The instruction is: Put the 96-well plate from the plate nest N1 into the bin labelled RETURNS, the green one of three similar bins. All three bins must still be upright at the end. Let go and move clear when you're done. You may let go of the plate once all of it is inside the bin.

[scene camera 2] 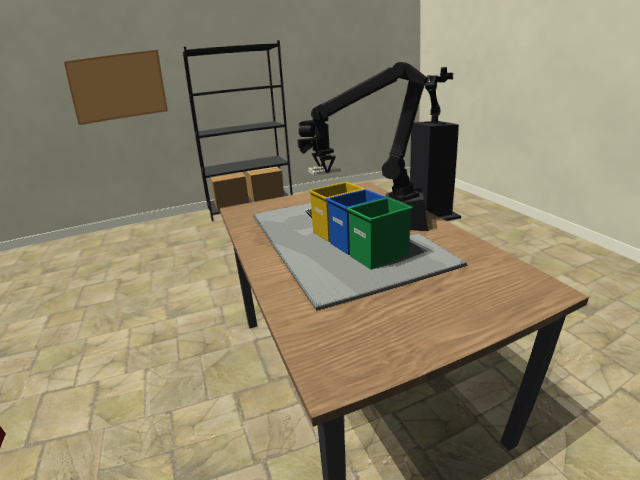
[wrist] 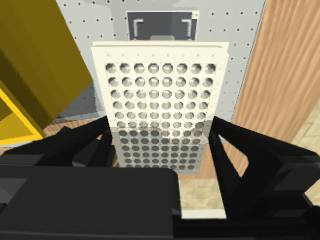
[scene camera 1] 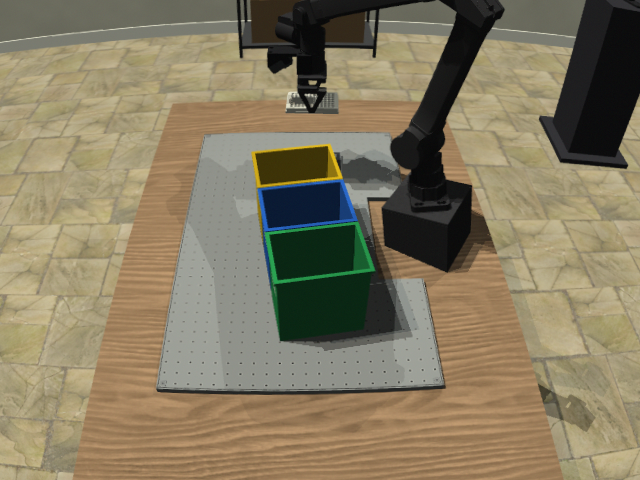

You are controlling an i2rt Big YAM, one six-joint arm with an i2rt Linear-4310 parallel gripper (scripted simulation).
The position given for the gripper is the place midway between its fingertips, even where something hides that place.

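Observation:
Yellow bin (scene camera 1: 303,163) visible, also as the yellow bin (scene camera 2: 320,215). A green bin (scene camera 1: 322,274) is visible, also as the green bin (scene camera 2: 375,241); in the wrist view the green bin is out of frame. A blue bin (scene camera 2: 338,214) is present; in the wrist view the blue bin is out of frame. A 96-well plate (scene camera 1: 329,105) is visible, and again the 96-well plate (wrist: 164,119). A plate nest N1 (wrist: 152,24) is visible, as is the gripper (scene camera 1: 312,103).

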